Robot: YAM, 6 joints.
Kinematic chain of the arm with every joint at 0, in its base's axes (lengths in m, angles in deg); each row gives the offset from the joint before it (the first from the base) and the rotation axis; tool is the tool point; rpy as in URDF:
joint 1: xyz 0 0 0.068 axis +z
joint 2: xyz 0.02 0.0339 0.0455 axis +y
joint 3: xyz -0.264 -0.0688 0 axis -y
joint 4: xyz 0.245 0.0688 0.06 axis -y
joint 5: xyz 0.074 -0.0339 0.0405 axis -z
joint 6: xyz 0.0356 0 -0.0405 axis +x
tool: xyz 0 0 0 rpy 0 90 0
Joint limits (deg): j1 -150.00..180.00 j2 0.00..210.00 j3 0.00..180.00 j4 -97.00..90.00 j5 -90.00..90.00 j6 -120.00..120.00
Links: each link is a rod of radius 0.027 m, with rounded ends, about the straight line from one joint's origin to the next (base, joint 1, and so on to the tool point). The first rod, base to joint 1, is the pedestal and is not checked.
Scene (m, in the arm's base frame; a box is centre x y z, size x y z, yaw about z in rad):
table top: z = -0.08
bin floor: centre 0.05 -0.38 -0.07 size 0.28 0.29 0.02 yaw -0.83
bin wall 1: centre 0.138 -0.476 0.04 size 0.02 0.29 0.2 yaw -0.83
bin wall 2: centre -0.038 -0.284 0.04 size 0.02 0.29 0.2 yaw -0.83
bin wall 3: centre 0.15 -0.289 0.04 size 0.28 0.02 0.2 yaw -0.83
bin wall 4: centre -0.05 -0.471 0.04 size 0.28 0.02 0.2 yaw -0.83
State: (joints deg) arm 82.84 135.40 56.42 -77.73 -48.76 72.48
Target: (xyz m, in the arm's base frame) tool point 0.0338 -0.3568 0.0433
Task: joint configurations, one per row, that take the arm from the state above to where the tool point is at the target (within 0.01 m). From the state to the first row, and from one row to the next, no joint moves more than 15 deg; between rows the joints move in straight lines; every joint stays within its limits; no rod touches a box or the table.
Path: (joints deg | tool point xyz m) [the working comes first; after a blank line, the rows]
Joints at the target: -87.93 136.71 83.38 -65.00 -35.89 72.48
Straight joint move there: touches bin wall 3.

1: 68.60 133.06 59.41 -77.17 -47.79 72.48 | 0.0635 0.2343 0.0404
2: 54.36 130.71 62.40 -76.60 -46.83 72.48 | 0.1292 0.2248 0.0516
3: 40.12 128.37 65.38 -76.04 -45.86 72.48 | 0.1931 0.1961 0.0647
4: 25.88 126.02 68.37 -75.48 -44.89 72.48 | 0.2492 0.1488 0.0797
5: 11.64 123.68 71.36 -74.92 -43.93 72.48 | 0.2921 0.0854 0.0966
6: -2.59 121.34 74.35 -74.35 -42.96 72.48 | 0.3170 0.0099 0.1153
7: -16.83 118.99 77.33 -73.79 -42.00 72.48 | 0.3206 -0.0721 0.1357
8: -31.07 116.65 80.32 -73.23 -41.03 72.48 | 0.3012 -0.1542 0.1576
9: -45.31 114.31 83.31 -72.66 -40.06 72.48 | 0.2594 -0.2296 0.1810
10: -59.55 111.96 86.30 -72.10 -39.10 72.48 | 0.1977 -0.2919 0.2056
11: -73.79 109.62 89.28 -71.54 -38.13 72.48 | 0.1205 -0.3356 0.2313
12: -88.03 107.27 92.27 -70.98 -37.16 72.48 | 0.0338 -0.3568 0.2580
13: -87.98 121.99 87.82 -67.99 -36.53 72.48 | 0.0344 -0.3737 0.1491
14: -87.93 136.71 83.38 -65.00 -35.89 72.48 | 0.0338 -0.3568 0.0433

